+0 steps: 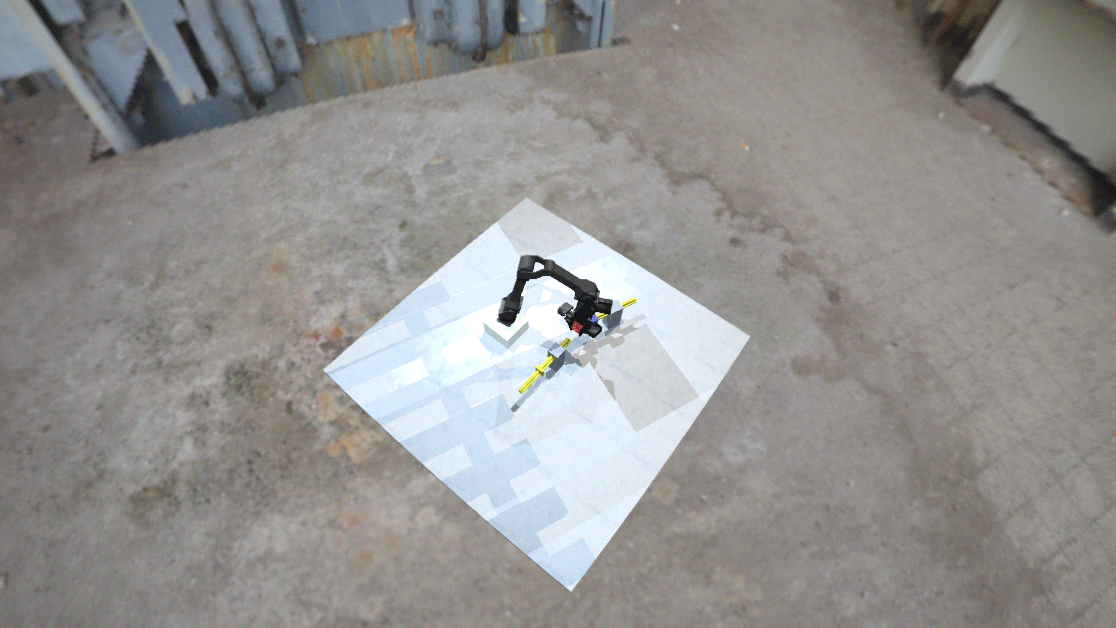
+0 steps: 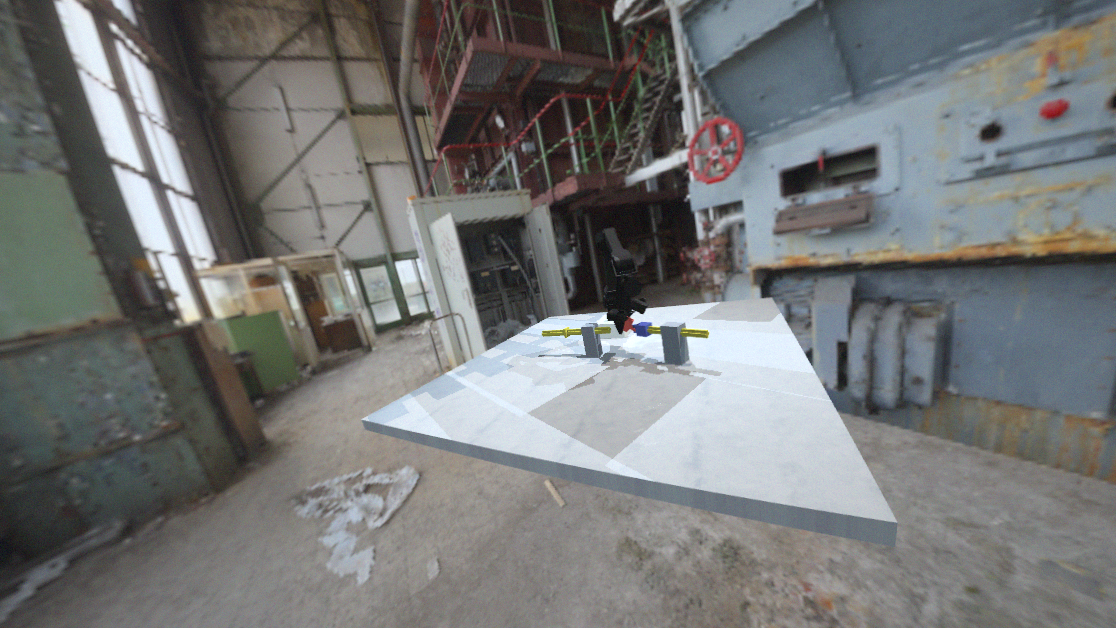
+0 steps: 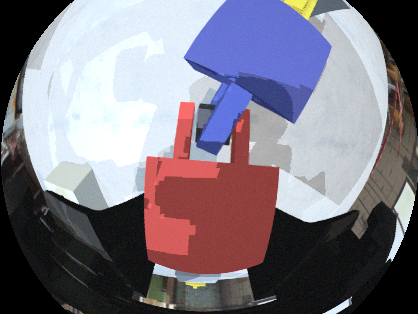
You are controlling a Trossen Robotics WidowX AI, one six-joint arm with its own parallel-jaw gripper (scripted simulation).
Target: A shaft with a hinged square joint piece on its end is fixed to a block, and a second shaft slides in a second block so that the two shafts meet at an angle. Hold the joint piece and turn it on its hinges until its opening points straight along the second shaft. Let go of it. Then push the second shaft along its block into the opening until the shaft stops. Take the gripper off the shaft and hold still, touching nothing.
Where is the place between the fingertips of the gripper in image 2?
622, 332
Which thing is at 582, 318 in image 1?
The gripper.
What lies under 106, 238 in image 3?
The gripper.
